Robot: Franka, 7 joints.
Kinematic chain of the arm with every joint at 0, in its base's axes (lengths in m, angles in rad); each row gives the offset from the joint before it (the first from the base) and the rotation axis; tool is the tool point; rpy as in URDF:
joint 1: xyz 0 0 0.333 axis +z
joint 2: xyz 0 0 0 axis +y
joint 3: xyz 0 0 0.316 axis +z
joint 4: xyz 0.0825 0 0 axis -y
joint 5: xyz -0.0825 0 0.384 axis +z
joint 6: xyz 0 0 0 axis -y
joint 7: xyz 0.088 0 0 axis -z
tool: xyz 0 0 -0.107 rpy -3.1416 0 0
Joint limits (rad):
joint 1: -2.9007..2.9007
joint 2: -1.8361..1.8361
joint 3: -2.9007..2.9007
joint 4: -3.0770..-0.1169
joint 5: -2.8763..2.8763
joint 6: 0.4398..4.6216
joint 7: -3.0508..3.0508
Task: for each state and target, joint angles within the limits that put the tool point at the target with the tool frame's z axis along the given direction. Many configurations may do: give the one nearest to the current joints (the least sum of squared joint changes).
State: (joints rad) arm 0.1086 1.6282 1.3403 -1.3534 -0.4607 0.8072 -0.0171
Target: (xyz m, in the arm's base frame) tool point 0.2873 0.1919 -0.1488 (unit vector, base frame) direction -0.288 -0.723 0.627
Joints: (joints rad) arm 0.3001 1.8357 0.4898 -1.1495 -0.8157 0.4398 -0.0171
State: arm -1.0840 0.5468 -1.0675 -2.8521 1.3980 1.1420 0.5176
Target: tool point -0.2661 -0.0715 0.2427 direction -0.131 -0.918 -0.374
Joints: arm -1.0905 0.8985 -1.9242 -3.0524 1.8658 1.2306 0.5176
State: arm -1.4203 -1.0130 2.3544 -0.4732 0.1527 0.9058 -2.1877
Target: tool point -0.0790 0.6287 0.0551 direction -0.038 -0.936 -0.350
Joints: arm -1.3652 -1.5296 2.7692 -0.5169 0.4738 0.7968 -2.1877
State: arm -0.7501 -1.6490 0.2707 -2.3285 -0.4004 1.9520 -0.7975
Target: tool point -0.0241 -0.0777 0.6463 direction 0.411 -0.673 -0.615
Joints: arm -0.8707 -1.8361 -0.1577 -2.6795 -0.2500 1.7579 -0.7975
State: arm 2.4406 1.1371 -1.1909 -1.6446 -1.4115 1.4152 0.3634
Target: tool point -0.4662 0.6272 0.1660 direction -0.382 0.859 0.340
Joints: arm 2.8300 1.3912 -0.9956 -1.1916 -2.2481 2.3249 0.3634
